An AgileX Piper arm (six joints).
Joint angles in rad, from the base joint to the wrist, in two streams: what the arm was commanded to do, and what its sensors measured. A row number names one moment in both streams.
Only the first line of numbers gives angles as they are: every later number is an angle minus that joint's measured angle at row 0.
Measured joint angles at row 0:
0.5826 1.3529 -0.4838 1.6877 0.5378 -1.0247
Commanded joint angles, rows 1 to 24:
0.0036 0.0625 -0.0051 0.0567 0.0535 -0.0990
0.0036 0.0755 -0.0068 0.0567 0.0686 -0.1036
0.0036 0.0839 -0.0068 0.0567 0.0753 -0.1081
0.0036 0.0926 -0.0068 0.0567 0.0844 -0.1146
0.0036 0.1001 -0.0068 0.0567 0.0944 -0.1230
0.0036 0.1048 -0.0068 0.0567 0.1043 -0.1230
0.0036 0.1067 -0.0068 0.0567 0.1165 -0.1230
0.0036 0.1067 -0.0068 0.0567 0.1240 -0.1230
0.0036 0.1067 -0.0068 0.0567 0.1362 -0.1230
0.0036 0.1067 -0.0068 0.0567 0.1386 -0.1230
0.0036 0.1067 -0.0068 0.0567 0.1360 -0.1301
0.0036 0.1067 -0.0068 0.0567 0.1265 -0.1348
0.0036 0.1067 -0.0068 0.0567 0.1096 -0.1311
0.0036 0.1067 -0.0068 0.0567 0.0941 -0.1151
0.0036 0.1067 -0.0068 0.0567 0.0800 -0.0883
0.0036 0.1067 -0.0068 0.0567 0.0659 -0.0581
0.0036 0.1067 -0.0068 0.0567 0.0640 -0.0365
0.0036 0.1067 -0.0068 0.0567 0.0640 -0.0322
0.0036 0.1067 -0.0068 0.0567 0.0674 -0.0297
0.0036 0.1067 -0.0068 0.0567 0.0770 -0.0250
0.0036 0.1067 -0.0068 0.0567 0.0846 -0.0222
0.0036 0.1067 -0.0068 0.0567 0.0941 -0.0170
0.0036 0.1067 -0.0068 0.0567 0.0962 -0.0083
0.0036 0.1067 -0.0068 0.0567 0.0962 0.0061
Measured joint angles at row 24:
0.0000 0.1056 -0.0021 0.0562 0.0714 -0.0282
